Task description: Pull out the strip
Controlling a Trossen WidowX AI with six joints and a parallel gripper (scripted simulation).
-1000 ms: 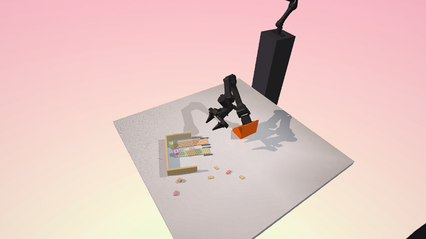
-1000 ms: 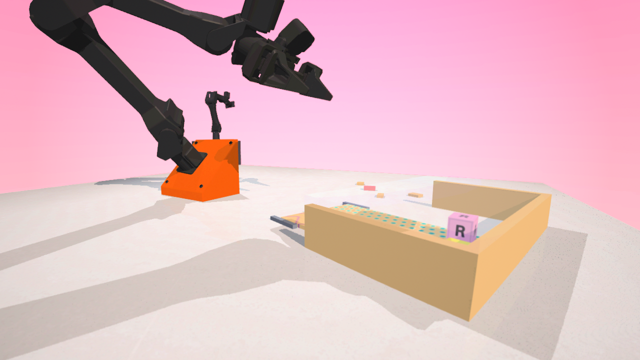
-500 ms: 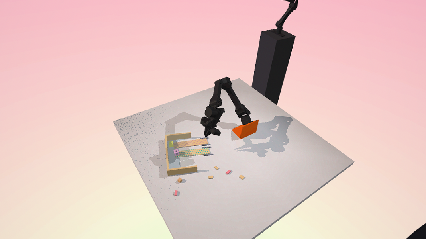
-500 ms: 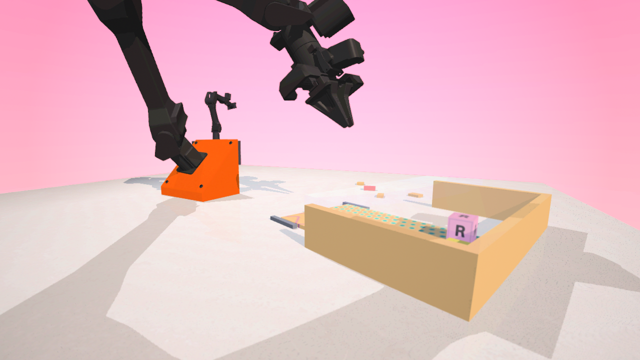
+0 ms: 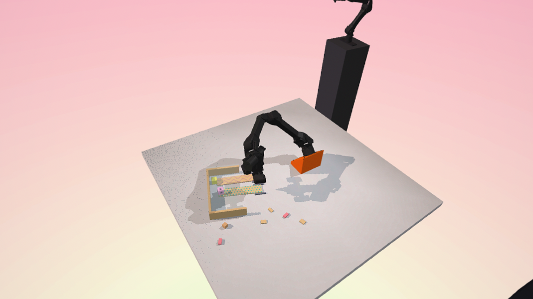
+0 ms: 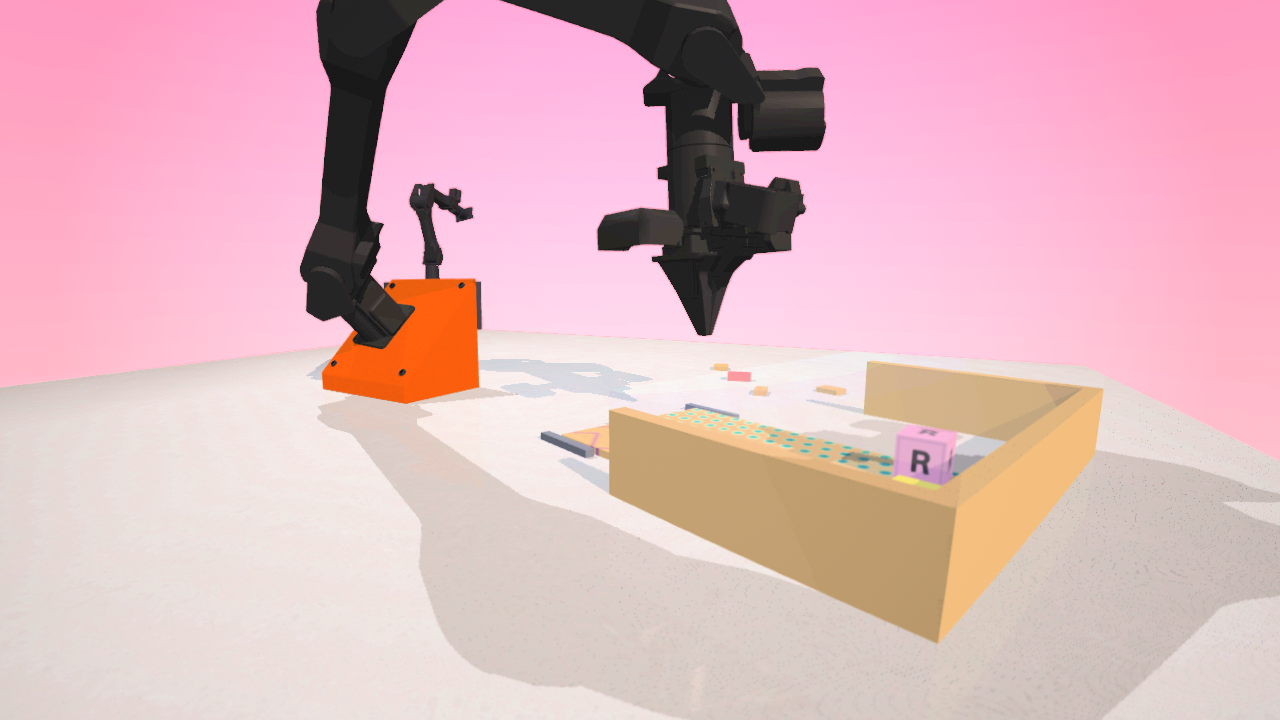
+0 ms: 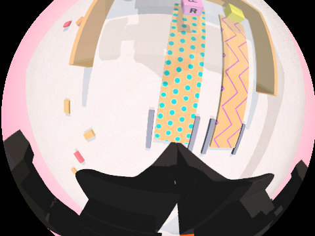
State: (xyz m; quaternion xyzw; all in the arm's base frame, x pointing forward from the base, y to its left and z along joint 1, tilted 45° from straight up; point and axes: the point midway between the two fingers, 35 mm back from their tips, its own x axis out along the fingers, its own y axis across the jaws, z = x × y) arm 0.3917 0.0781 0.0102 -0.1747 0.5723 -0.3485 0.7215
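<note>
Right now the dotted strip is 80 mm below my gripper tip, 80 mm ahead of it and 30 mm to the right of it. From my gripper tip the other things lie so: cube marked r: 190 mm ahead, 70 mm to the right, 60 mm below.
</note>
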